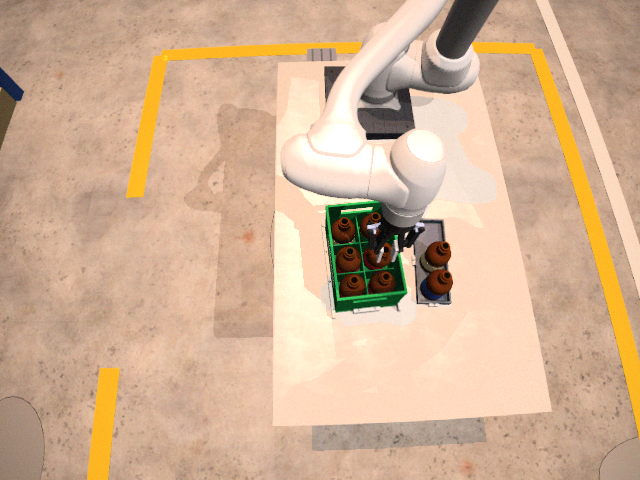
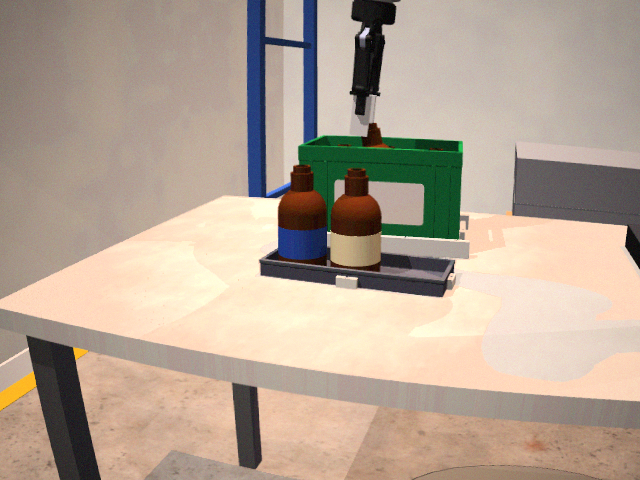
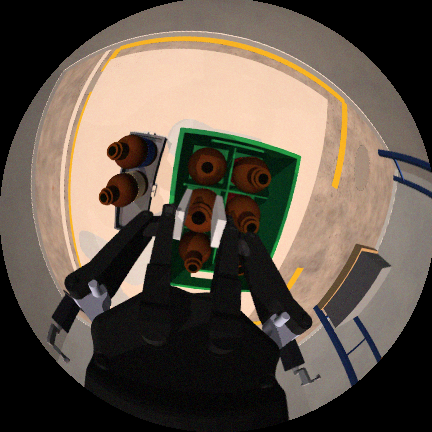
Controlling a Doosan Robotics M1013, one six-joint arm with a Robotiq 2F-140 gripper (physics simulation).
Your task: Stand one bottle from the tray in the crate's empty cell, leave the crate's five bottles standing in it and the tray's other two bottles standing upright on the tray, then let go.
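Frame: origin at the arm's base, x down, y right, z back, level; centimetres.
Where they show: gripper, fingertip midpoint: [image 1: 384, 257] [image 2: 361, 134] [image 3: 201, 202]; arm's base, link origin: [image 1: 373, 92].
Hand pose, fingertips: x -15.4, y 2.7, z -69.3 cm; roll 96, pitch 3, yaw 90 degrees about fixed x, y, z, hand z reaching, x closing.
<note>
Things, the pixels of their top centre, and the offset from my fingertips. "*": a spot on its surface instead. Level surfaces: height alone.
- brown red-label bottle, top centre: [image 3: 199, 228] [image 2: 376, 122] [image 1: 383, 244] dx -2.1, dy +0.4, dz +2.7 cm
- green crate, top centre: [image 3: 227, 228] [image 2: 386, 142] [image 1: 365, 247] dx +1.7, dy +4.9, dz +3.3 cm
- cream-label bottle, top centre: [image 2: 356, 169] [image 3: 102, 197] [image 1: 445, 245] dx +3.2, dy -17.8, dz +4.4 cm
- blue-label bottle, top centre: [image 2: 301, 165] [image 3: 111, 150] [image 1: 447, 275] dx +3.2, dy -17.3, dz -4.2 cm
- grey tray, surface spot: [image 2: 413, 266] * dx +18.3, dy -13.3, dz +12.3 cm
- pale table, surface height: dx +19.2 cm
My gripper [image 1: 387, 251] [image 2: 363, 121] [image 3: 201, 202] is shut on the neck of a brown red-label bottle [image 1: 378, 256] [image 2: 374, 135] [image 3: 200, 210]. The bottle is in the middle cell on the tray side of the green crate [image 1: 343, 304] [image 2: 382, 170] [image 3: 285, 200]. Its neck rises above the crate rim, higher than the others; its base is hidden. Several other brown bottles stand in the crate's other cells. A cream-label bottle [image 1: 438, 254] [image 2: 356, 217] [image 3: 120, 191] and a blue-label bottle [image 1: 439, 283] [image 2: 302, 217] [image 3: 131, 151] stand upright on the grey tray [image 1: 430, 235] [image 2: 413, 266] [image 3: 132, 212].
The tray lies beside the crate with a narrow gap between them. Both are on the pale table [image 1: 413, 361] [image 2: 206, 320] [image 3: 200, 90]. The white arm [image 1: 336, 173] reaches over the table from the back. A blue frame [image 2: 255, 103] stands behind the table.
</note>
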